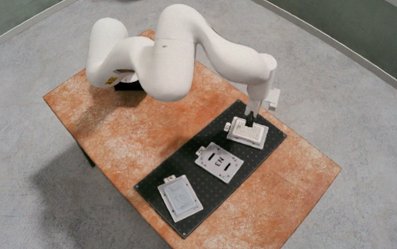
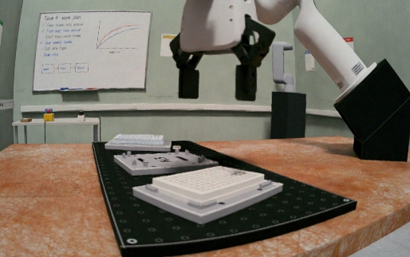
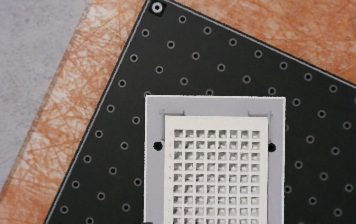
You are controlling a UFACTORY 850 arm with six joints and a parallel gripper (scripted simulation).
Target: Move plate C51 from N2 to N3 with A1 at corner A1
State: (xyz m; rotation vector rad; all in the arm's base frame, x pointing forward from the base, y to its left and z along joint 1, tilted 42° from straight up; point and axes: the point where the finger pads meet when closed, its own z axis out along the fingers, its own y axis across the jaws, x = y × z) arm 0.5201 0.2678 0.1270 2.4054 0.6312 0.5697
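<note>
The plate is 11 cm below my hand. The rest, counted from my hand: plate C15: 42 cm to the right, 11 cm below, 1 cm behind; then nest N2: 13 cm below.
</note>
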